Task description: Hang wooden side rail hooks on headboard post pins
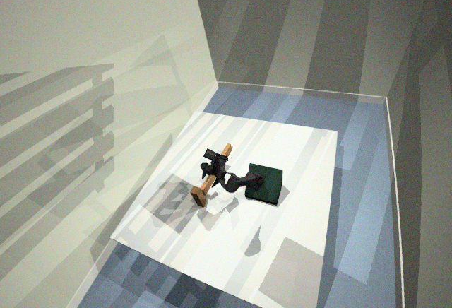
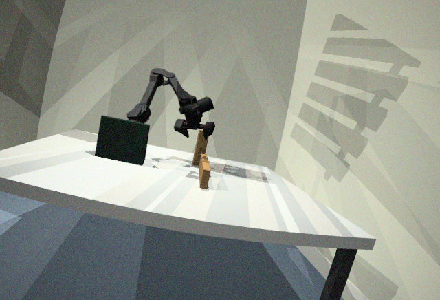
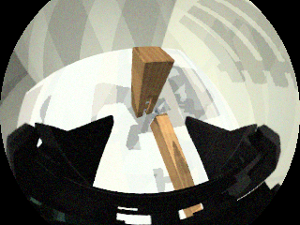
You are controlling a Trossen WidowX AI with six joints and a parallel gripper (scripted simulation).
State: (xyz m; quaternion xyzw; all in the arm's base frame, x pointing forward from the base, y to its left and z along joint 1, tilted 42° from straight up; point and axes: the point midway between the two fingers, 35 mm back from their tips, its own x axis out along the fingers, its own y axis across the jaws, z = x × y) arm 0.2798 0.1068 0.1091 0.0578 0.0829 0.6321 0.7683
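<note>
Right now my gripper tip is 8 cm to the right of the wooden headboard post, 6 cm above it and 2 cm short of it.
</note>
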